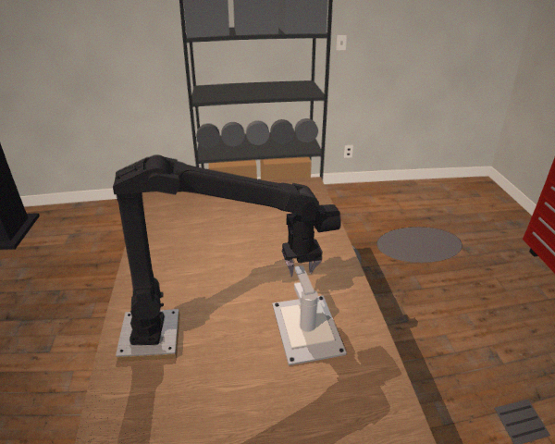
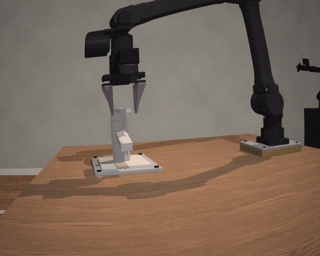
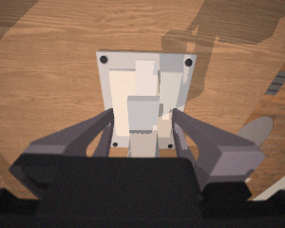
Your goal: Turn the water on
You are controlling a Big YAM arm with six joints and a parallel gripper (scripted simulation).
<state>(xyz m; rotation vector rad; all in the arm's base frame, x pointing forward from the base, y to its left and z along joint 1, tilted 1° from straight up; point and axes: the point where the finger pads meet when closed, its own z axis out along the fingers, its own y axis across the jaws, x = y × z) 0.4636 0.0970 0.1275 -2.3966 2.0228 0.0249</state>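
Now: the lever 1 cm ahead of my hand and 3 cm to the right of it. Round my hand: white tap: 1 cm ahead, 6 cm to the right, 5 cm below.
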